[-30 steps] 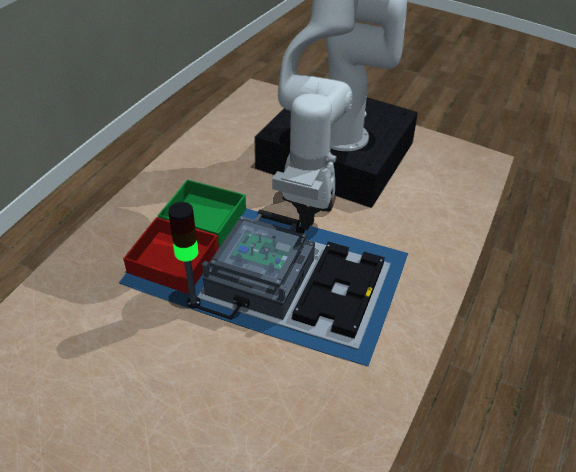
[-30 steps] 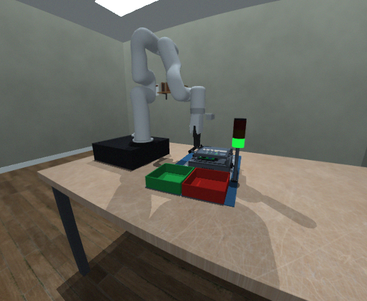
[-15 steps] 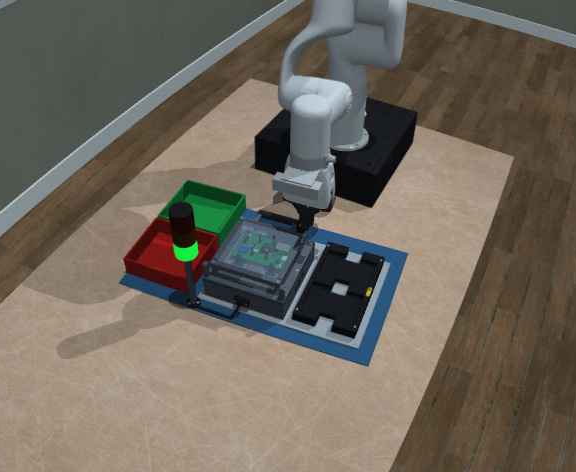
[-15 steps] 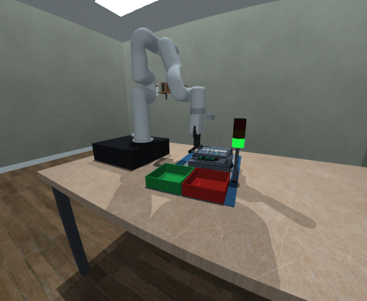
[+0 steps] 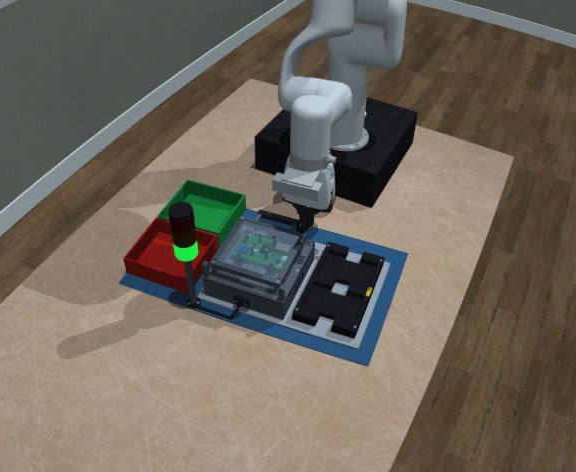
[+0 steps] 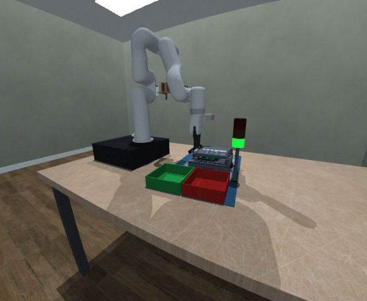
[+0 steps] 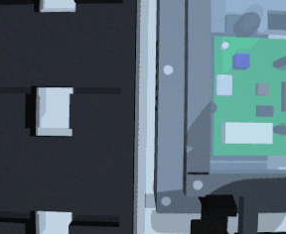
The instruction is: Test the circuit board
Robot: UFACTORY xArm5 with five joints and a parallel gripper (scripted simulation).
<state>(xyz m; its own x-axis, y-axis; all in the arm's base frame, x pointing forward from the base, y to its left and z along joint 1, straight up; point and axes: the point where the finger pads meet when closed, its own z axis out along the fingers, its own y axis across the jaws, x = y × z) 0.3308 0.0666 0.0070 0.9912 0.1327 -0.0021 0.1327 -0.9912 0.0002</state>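
Right now my hand is 20 mm short of the black latch and 20 mm above it. Also, from my hand: lid (90 mm ahead, 50 mm to the right, 20 mm below); then green circuit board (90 mm ahead, 50 mm to the right, 40 mm below); then green bin (260 mm to the right, 90 mm below, 10 mm ahead).
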